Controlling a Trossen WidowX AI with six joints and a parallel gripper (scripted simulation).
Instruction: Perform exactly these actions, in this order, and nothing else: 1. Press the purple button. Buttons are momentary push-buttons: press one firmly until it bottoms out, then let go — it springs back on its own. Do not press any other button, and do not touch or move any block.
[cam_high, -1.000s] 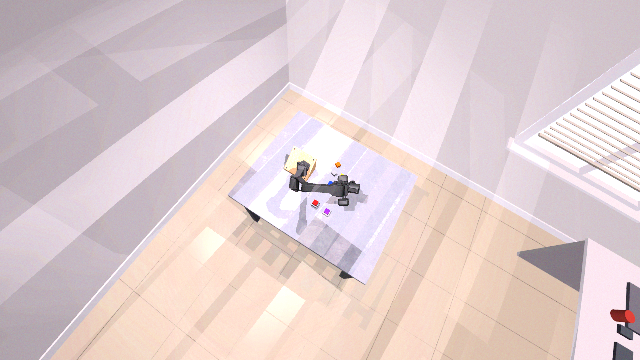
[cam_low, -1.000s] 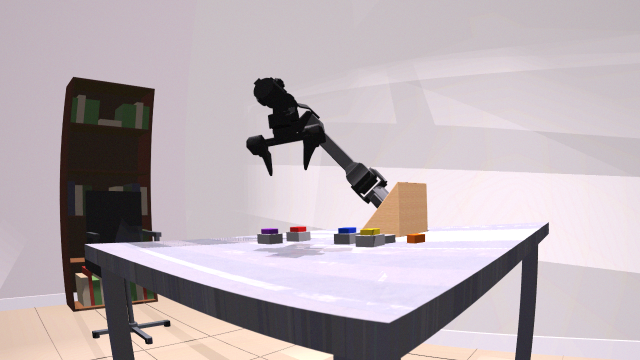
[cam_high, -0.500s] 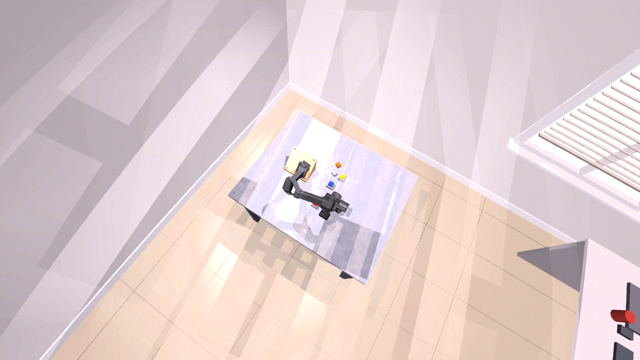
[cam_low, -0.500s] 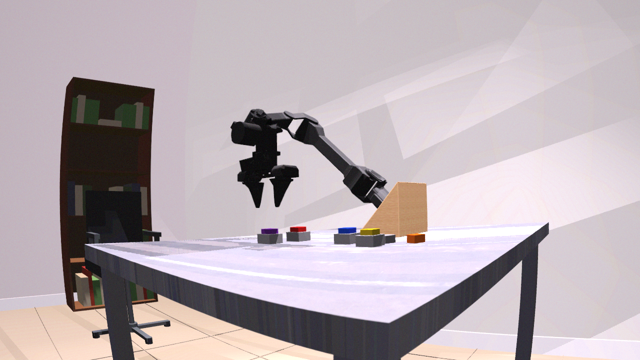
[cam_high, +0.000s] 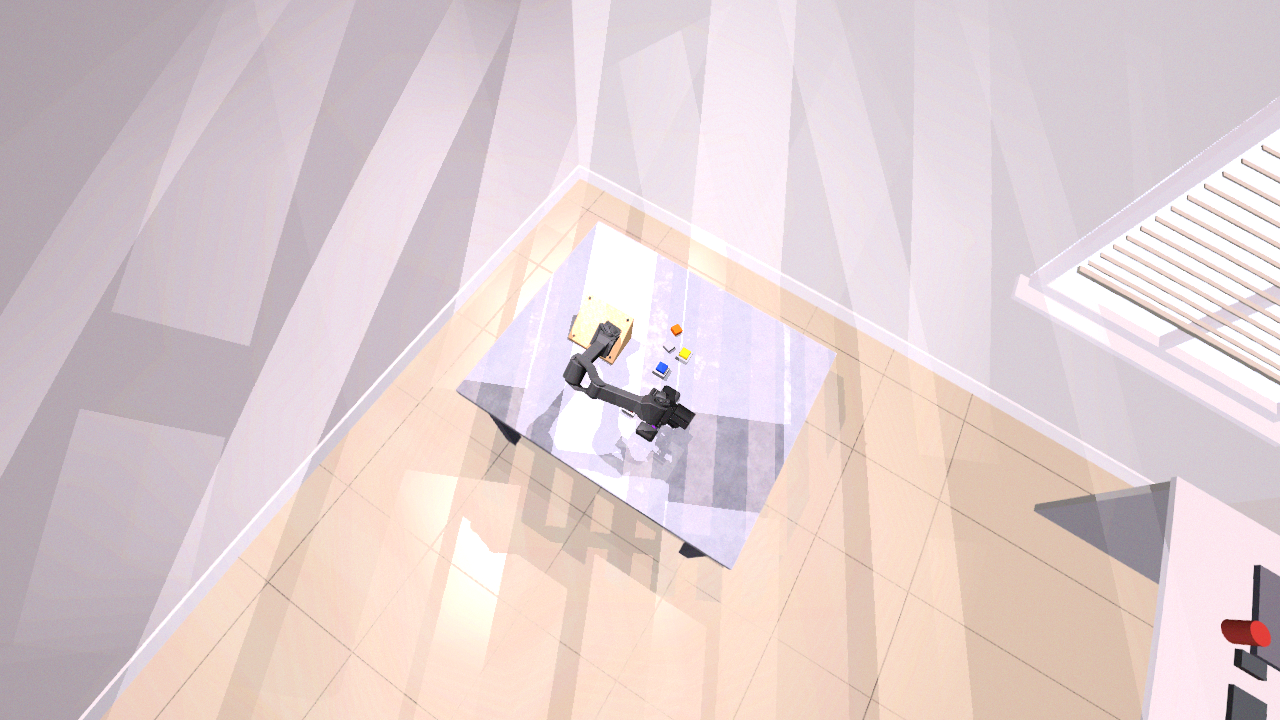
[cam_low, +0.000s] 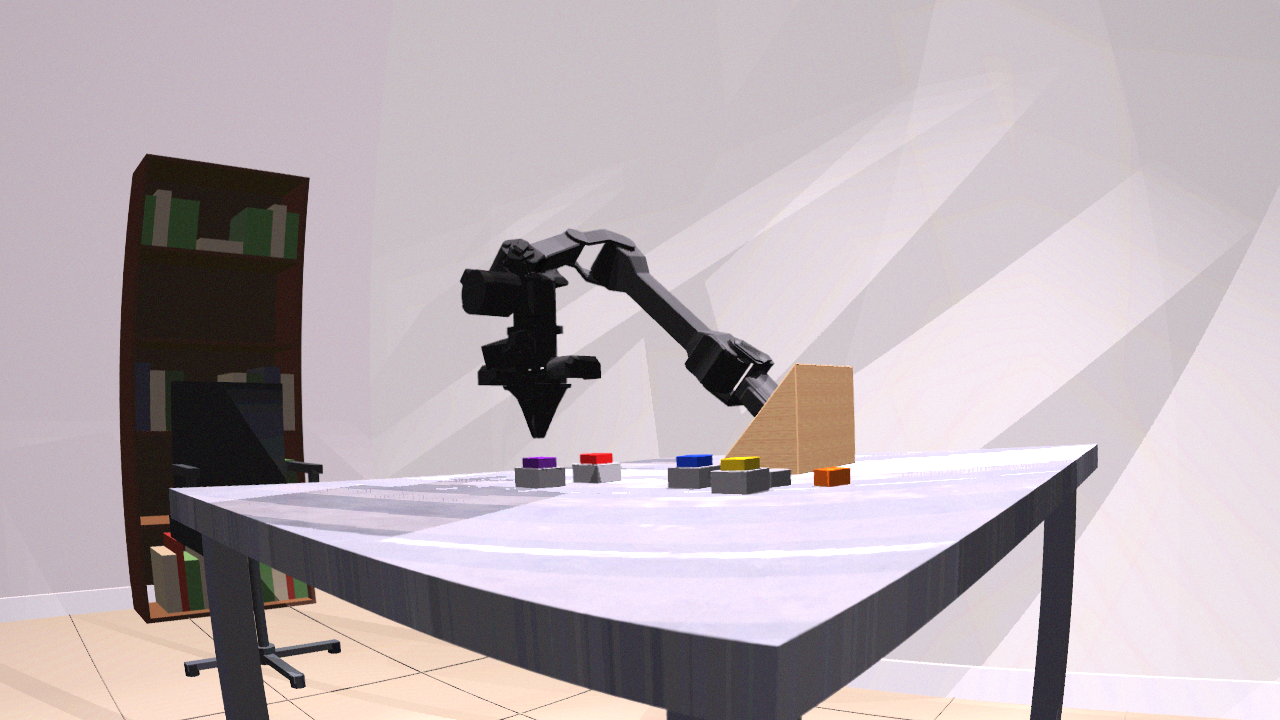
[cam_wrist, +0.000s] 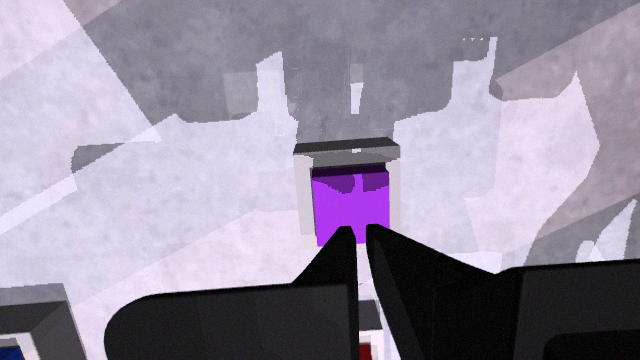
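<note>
Right now the purple button is 4 cm below my gripper tip. From my gripper tip the other things lie so: blue button 9 cm behind, 18 cm to the left, 3 cm below; yellow button 6 cm behind, 28 cm to the left, 3 cm below; red button 10 cm behind, 3 cm below.
</note>
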